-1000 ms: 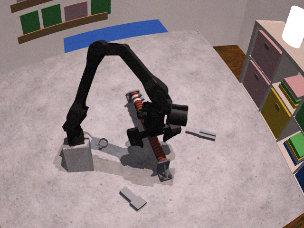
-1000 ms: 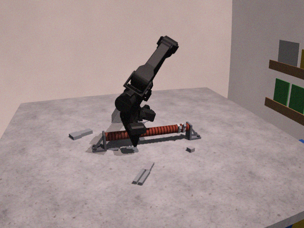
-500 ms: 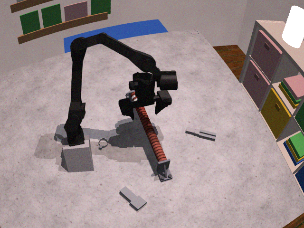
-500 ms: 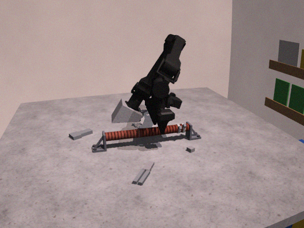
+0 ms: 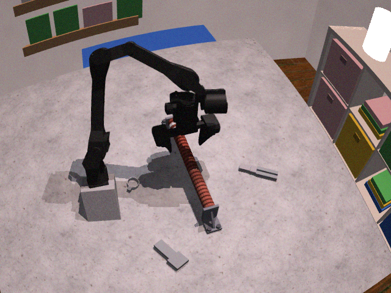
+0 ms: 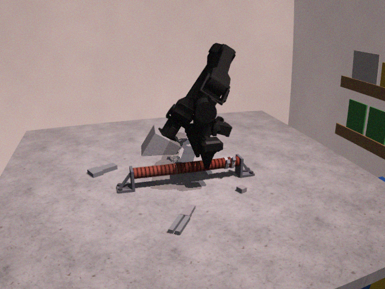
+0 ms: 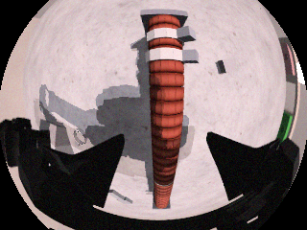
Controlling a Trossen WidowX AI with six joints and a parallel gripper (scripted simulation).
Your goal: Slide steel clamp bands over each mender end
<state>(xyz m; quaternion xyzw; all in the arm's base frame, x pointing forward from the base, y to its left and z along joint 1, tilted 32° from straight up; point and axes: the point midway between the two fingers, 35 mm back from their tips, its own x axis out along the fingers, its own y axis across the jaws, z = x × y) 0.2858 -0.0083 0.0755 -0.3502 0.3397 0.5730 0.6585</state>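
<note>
Now: hand 11 cm short of the small grey block, 9 cm above it and 8 cm to the right of it.
</note>
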